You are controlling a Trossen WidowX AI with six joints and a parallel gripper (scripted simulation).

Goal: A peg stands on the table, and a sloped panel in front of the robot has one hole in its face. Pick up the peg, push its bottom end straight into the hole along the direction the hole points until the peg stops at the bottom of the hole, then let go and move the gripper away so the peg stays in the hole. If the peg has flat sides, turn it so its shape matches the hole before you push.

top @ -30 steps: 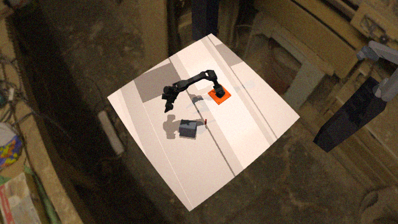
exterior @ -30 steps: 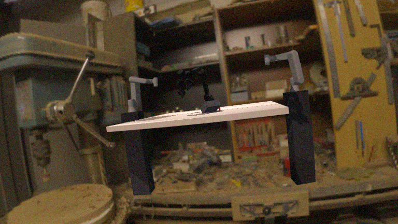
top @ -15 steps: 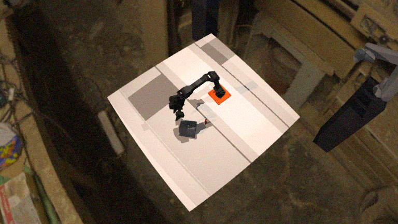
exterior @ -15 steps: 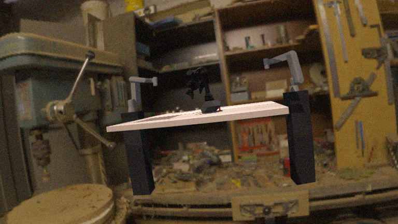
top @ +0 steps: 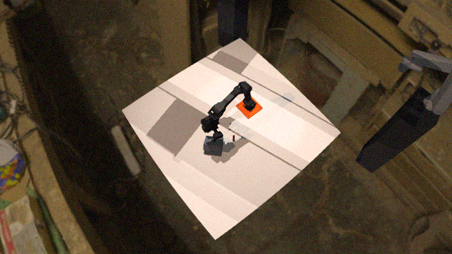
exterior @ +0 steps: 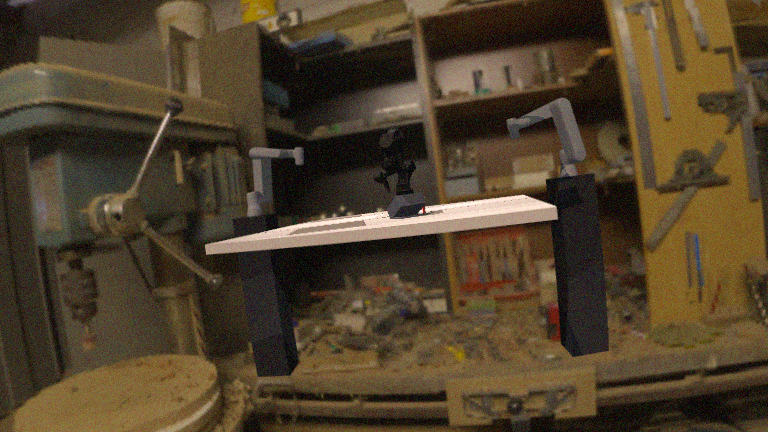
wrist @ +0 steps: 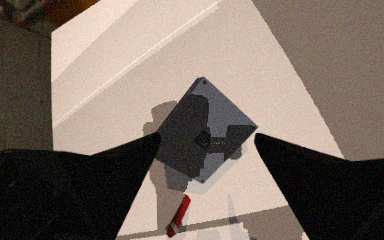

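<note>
The red peg is 13 cm behind my gripper tip, 10 cm to the left of it and 7 cm below it. The rest, counted from my gripper tip: grey sloped panel: 2 cm to the left, 8 cm below.
</note>
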